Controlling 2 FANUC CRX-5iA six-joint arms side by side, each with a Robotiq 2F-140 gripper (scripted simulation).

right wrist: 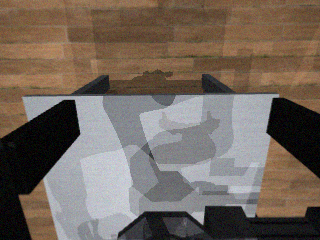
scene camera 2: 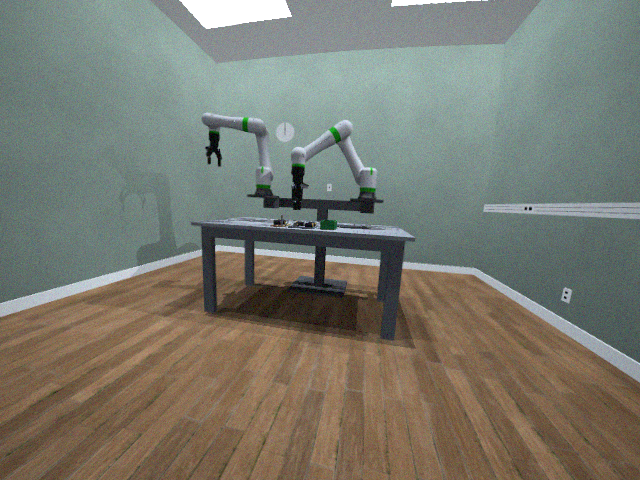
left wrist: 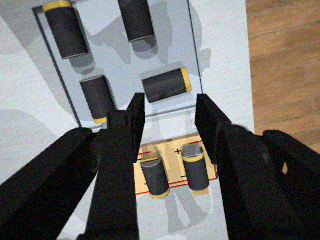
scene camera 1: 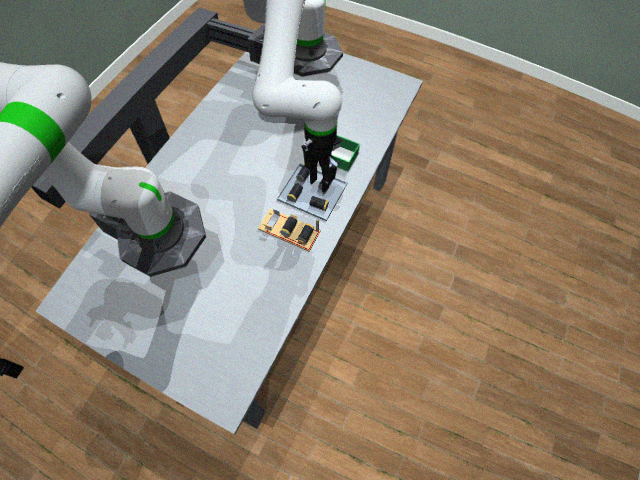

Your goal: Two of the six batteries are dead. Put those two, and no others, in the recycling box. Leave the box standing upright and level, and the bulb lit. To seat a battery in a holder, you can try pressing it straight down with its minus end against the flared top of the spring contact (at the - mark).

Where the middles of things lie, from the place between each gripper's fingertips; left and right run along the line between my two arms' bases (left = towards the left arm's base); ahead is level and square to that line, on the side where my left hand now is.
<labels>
The tray [scene camera 1: 332,194] lies 5 cm behind my left hand [scene camera 1: 319,185], 4 cm to the left of it and 16 cm below it.
Now: right hand 970 mm to the right of the tray, 500 mm above it and 250 mm short of it.
</labels>
